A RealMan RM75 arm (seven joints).
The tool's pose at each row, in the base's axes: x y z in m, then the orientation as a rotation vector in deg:
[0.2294 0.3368 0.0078 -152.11 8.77 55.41]
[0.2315 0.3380 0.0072 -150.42 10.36 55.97]
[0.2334 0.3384 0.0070 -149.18 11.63 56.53]
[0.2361 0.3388 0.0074 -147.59 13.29 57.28]
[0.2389 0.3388 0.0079 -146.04 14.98 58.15]
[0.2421 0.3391 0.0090 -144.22 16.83 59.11]
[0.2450 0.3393 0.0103 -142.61 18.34 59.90]
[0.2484 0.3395 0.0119 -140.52 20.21 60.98]
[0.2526 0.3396 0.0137 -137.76 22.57 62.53]
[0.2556 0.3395 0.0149 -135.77 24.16 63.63]
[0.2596 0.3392 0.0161 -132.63 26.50 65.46]
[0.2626 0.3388 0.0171 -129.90 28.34 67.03]
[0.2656 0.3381 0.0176 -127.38 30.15 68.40]
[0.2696 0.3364 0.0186 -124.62 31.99 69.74]
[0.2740 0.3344 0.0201 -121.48 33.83 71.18]
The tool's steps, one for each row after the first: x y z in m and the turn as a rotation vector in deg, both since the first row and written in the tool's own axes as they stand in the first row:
[0.0020 -0.0014 -0.0005 1.62 -0.65 0.77]
[0.0036 -0.0021 -0.0013 2.77 -1.22 1.44]
[0.0054 -0.0032 -0.0031 4.23 -1.97 2.36]
[0.0072 -0.0039 -0.0052 5.59 -2.79 3.35]
[0.0090 -0.0051 -0.0079 7.16 -3.73 4.44]
[0.0104 -0.0062 -0.0105 8.53 -4.54 5.32]
[0.0119 -0.0075 -0.0137 10.24 -5.66 6.45]
[0.0140 -0.0089 -0.0175 12.40 -7.24 7.93]
[0.0155 -0.0097 -0.0202 13.91 -8.39 8.95]
[0.0178 -0.0105 -0.0236 16.18 -10.31 10.51]
[0.0195 -0.0110 -0.0263 18.09 -12.01 11.77]
[0.0215 -0.0111 -0.0287 19.85 -13.54 13.03]
[0.0239 -0.0105 -0.0324 21.79 -15.13 14.32]
[0.0263 -0.0099 -0.0369 23.95 -16.95 15.62]

